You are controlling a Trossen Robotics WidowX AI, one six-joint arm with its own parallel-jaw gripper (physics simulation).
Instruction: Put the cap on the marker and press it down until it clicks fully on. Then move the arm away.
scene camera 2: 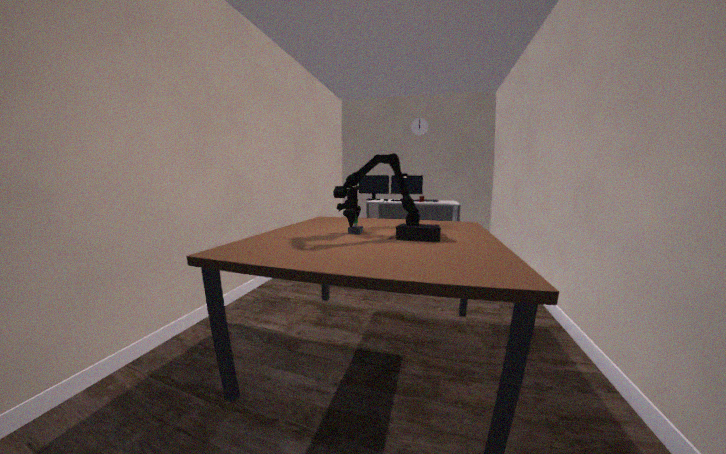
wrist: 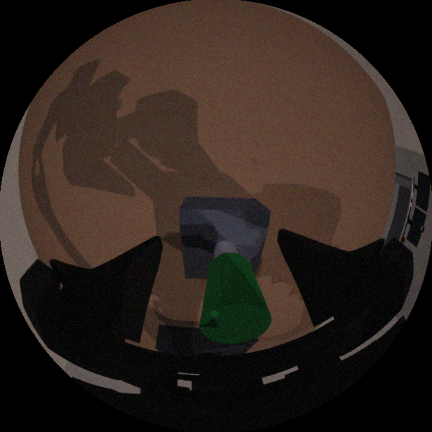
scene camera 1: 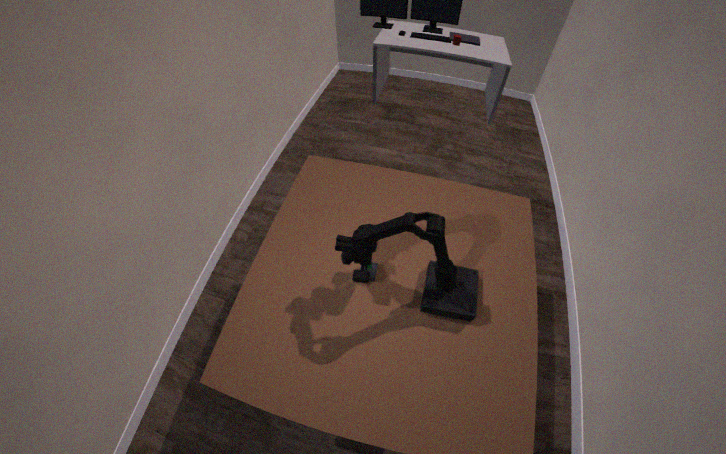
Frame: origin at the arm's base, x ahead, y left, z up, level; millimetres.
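Seen in the pictures: gripper, fingertip midpoint: [scene camera 2: 352,225] [scene camera 1: 364,268]; arm's base, origin of the base link: [scene camera 2: 412,225] [scene camera 1: 444,285].
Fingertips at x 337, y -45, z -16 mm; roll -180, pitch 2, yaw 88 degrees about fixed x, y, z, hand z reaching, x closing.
Offsets run from my fingertips to a thing's middle. Level surfaces: height alone.
A blue-grey block {3 mm right, 15 mm back, 26 mm down} [scene camera 1: 373,273] [scene camera 2: 355,230] [wrist: 225,220] sits on the table. A short grey stem [wrist: 226,247] rises from it, and a green cylindrical piece {1 mm right, 11 mm back, 40 mm up} [scene camera 1: 369,267] [scene camera 2: 356,220] [wrist: 235,290] stands upright on the stem. The green piece has a flat top with a small green point on it in the wrist view. I cannot tell which part is the marker body and which is the cap. My gripper [scene camera 1: 363,275] [scene camera 2: 351,225] [wrist: 220,239] is open and points down at the block. In the wrist view the green piece lies between the wide fingers, with a gap on each side.
The black arm base [scene camera 1: 451,291] [scene camera 2: 418,232] stands on the brown table {44 mm down} [scene camera 1: 428,385] [scene camera 2: 428,265], to the right of the block in both scene views. A white desk [scene camera 1: 471,50] [scene camera 2: 452,202] with two monitors stands apart at the back wall.
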